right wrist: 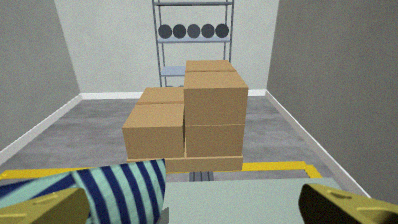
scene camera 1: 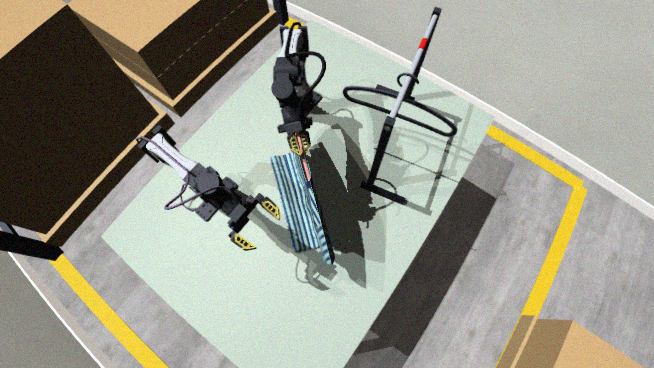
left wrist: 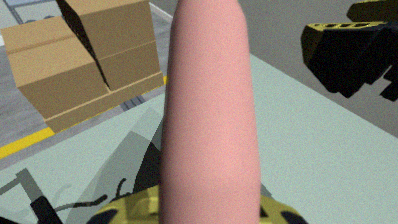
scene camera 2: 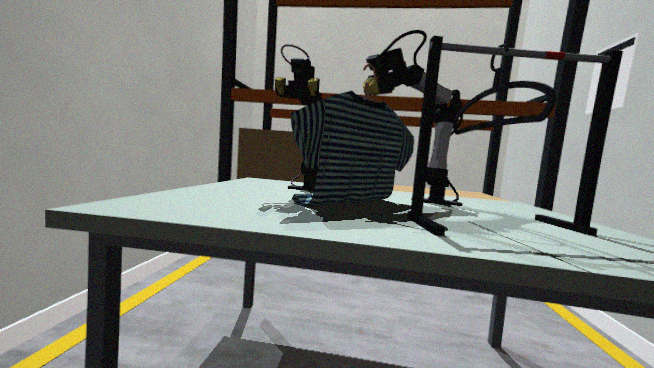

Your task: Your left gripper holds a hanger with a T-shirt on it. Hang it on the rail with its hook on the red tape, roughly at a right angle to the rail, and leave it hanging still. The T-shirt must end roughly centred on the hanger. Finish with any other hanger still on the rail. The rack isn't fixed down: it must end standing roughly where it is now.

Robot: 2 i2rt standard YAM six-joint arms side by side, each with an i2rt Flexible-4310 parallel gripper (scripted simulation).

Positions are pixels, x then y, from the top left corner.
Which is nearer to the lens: the black hanger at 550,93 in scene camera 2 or the blue-striped t-shirt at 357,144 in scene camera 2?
The black hanger.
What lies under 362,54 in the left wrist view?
The right gripper.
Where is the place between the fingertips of the left gripper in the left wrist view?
At 198,186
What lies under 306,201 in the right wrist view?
The right gripper.
